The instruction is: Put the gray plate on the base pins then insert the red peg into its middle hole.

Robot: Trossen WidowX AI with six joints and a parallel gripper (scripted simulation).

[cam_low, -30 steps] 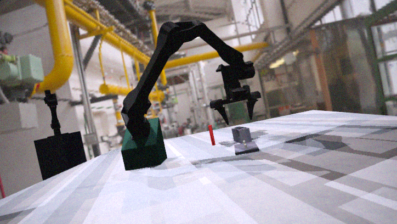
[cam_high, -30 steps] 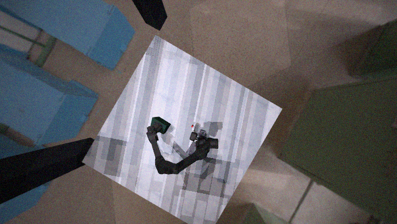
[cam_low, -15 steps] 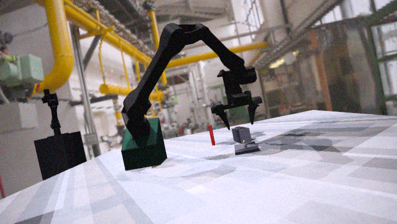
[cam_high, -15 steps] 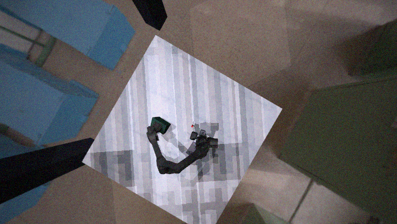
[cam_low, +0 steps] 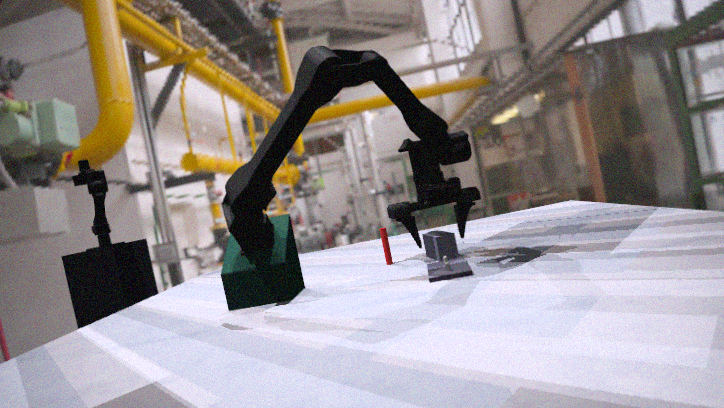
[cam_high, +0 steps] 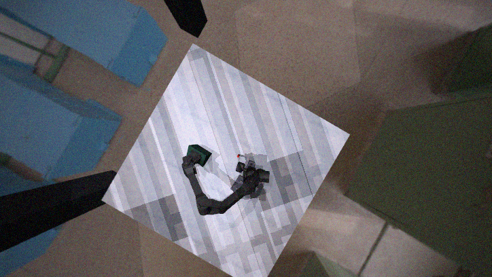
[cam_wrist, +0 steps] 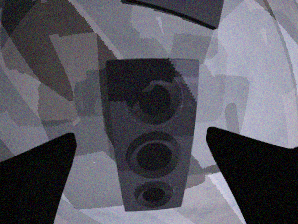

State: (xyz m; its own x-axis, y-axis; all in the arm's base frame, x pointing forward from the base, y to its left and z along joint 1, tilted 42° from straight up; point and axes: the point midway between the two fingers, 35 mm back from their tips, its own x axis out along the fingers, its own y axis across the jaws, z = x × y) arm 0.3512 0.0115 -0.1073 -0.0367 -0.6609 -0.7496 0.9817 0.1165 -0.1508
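The gray plate lies 10 mm above my gripper tip. Also, from my gripper tip: red peg: 120 mm behind, 40 mm to the left, 10 mm above; dark base: 10 mm behind, 150 mm to the right, 20 mm below.
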